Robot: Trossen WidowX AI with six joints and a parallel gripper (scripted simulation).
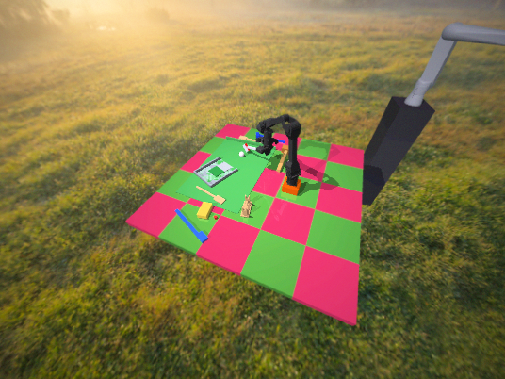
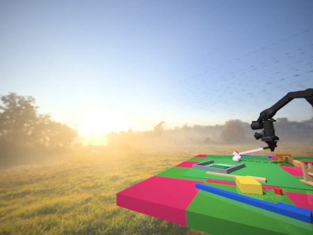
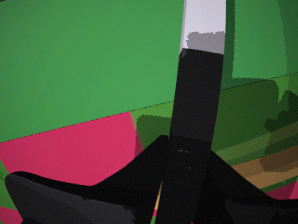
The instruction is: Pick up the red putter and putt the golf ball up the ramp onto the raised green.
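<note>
The red putter is 100 mm ahead of my gripper tip and 60 mm to the right of it. Also, from my gripper tip: white golf ball (220 mm ahead, 50 mm to the right, 60 mm below); small red piece (210 mm ahead, 570 mm to the left, 80 mm below); yellow block (290 mm ahead, 540 mm to the left, 70 mm below).
</note>
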